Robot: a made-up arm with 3 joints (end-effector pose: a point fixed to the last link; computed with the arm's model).
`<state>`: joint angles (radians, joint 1 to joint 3).
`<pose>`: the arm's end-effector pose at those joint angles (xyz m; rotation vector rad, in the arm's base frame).
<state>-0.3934 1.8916 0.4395</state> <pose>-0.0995 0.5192 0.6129 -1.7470 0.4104 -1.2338</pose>
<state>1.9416 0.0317 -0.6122</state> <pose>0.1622 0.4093 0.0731 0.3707 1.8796 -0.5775</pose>
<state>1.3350 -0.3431 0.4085</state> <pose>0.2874 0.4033 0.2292 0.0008 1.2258 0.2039</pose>
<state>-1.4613 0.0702 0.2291</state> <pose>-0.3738 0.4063 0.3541 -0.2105 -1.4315 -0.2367</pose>
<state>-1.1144 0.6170 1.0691</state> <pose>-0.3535 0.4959 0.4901 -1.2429 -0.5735 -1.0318</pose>
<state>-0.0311 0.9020 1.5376</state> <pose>0.0537 0.5422 0.5937 -2.2535 0.5317 -0.2651</pose>
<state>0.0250 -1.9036 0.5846</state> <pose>0.0938 0.4399 0.5052 1.0787 -0.5908 0.7178</pose>
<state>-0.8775 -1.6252 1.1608</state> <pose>-0.2225 0.3974 0.5219 0.0688 -1.5247 0.5658</pose>
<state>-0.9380 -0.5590 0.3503</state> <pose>-0.2405 0.4021 0.5005 -0.0021 -1.0945 0.2923</pose>
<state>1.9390 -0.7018 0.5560</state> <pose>0.2110 0.4024 0.0339 0.2954 1.6900 0.1444</pose>
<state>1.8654 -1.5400 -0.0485</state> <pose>0.1505 0.4687 0.0429 1.5251 1.1517 -0.6654</pose>
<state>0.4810 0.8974 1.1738</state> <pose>0.2129 0.5191 0.5212 -1.9738 0.7781 0.1642</pose>
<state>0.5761 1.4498 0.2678</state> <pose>0.2178 0.4853 0.5176 -1.6640 0.8491 -0.2499</pose>
